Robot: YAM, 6 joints.
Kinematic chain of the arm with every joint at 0, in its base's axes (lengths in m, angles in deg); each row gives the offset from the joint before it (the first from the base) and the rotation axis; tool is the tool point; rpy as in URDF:
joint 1: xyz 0 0 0.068 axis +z
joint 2: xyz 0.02 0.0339 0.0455 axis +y
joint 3: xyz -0.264 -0.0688 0 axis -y
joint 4: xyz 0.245 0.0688 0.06 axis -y
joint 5: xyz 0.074 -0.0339 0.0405 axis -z
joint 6: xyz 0.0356 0 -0.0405 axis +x
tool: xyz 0 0 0 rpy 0 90 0
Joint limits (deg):
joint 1: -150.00..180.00
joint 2: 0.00..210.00
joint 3: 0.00..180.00
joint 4: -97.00..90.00
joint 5: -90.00..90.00
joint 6: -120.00..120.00
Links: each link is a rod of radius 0.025 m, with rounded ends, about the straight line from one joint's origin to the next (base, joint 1, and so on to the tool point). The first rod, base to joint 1, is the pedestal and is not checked.
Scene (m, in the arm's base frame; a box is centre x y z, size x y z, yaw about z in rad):
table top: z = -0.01
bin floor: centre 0.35 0.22 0 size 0.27 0.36 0.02 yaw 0.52
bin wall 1: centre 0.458 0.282 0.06 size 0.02 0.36 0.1 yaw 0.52
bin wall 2: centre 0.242 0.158 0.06 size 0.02 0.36 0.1 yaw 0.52
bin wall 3: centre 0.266 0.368 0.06 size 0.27 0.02 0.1 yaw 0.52
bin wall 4: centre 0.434 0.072 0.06 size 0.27 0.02 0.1 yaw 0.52
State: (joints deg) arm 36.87 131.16 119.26 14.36 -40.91 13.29
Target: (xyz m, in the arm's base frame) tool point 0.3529 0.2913 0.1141
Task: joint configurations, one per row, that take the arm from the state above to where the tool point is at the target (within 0.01 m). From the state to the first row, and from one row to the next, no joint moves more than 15 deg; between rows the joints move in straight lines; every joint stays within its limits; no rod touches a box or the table.
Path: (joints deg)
1: 36.72 129.68 106.04 9.74 -42.01 13.29
2: 36.58 128.20 92.83 5.12 -43.11 13.29
3: 36.43 126.72 79.61 0.50 -44.21 13.29

